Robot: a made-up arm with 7 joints.
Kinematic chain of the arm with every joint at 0, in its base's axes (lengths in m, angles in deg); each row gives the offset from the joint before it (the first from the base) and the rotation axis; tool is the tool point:
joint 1: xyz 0 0 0 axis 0 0.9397 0.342
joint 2: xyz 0 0 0 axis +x
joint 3: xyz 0 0 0 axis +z
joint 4: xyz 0.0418 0 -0.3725 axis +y
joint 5: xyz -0.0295 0 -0.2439 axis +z
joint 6: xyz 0 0 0 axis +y
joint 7: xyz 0 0 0 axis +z
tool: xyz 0 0 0
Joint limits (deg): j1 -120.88..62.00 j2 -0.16..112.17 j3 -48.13..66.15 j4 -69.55..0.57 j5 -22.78..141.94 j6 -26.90..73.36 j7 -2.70..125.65
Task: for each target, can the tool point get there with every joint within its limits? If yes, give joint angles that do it. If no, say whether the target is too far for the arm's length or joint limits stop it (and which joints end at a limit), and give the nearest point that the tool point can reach.
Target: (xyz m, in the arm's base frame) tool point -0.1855 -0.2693 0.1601
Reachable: no: joint limits stop it (at a limit: joint 1, joint 2, joint 4) | nearest point 0.2372 -0.4179 0.2688 | short by 0.461 m
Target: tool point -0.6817 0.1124 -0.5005
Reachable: no: too far | nearest point -0.4958 0.0818 -0.3640 | short by 0.233 m
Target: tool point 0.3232 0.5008 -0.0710
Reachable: yes | joints -28.86 79.09 -26.39 -43.33 64.16 6.62 100.56
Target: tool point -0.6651 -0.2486 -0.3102
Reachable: no: too far | nearest point -0.5053 -0.1116 -0.3345 | short by 0.212 m
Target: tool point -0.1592 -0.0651 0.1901
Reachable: no: joint limits stop it (at a limit: joint 2, joint 3, joint 4) | nearest point -0.1719 0.3731 0.3666 | short by 0.473 m
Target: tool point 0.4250 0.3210 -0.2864
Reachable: yes | joints -34.82 29.01 40.81 -39.77 43.43 39.86 72.98
